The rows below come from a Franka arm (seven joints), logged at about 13 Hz.
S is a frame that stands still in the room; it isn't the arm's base.
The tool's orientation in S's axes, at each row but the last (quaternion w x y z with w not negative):
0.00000, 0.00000, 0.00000, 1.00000
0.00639, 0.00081, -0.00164, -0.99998
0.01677, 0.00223, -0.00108, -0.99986
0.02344, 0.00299, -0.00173, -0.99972
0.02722, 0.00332, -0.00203, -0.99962
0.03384, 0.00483, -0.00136, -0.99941
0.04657, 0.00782, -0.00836, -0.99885
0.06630, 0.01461, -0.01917, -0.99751
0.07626, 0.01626, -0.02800, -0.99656
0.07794, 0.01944, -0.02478, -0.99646
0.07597, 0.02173, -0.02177, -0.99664
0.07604, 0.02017, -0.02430, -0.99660
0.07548, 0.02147, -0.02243, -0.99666
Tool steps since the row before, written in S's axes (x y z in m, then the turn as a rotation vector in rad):
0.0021, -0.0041, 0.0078, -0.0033, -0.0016, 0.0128
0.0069, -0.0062, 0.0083, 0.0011, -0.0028, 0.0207
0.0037, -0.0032, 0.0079, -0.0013, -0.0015, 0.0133
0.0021, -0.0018, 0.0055, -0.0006, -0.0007, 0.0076
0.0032, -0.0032, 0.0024, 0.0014, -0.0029, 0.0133
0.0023, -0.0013, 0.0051, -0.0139, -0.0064, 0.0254
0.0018, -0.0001, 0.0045, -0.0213, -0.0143, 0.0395
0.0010, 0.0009, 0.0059, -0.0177, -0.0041, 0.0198
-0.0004, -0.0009, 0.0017, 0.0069, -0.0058, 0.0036
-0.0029, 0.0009, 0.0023, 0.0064, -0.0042, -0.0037
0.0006, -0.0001, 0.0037, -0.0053, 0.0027, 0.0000
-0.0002, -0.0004, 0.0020, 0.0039, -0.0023, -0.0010
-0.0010, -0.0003, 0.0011, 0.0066, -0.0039, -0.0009
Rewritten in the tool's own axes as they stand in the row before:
-0.0021, 0.0041, 0.0078, 0.0033, 0.0016, 0.0128
-0.0068, 0.0063, 0.0083, -0.0011, 0.0029, 0.0207
-0.0036, 0.0033, 0.0079, 0.0013, 0.0015, 0.0133
-0.0020, 0.0019, 0.0055, 0.0006, 0.0007, 0.0076
-0.0030, 0.0034, 0.0024, -0.0013, 0.0030, 0.0133
-0.0023, 0.0015, 0.0051, 0.0141, 0.0055, 0.0255
-0.0018, 0.0003, 0.0045, 0.0220, 0.0129, 0.0396
-0.0013, -0.0005, 0.0059, 0.0176, 0.0025, 0.0202
0.0005, 0.0009, 0.0017, -0.0060, 0.0070, 0.0030
0.0026, -0.0012, 0.0025, -0.0055, 0.0049, -0.0042
-0.0007, 0.0004, 0.0037, 0.0048, -0.0035, 0.0004
0.0002, 0.0005, 0.0020, -0.0035, 0.0028, -0.0013
0.0010, 0.0002, 0.0011, -0.0059, 0.0048, -0.0014

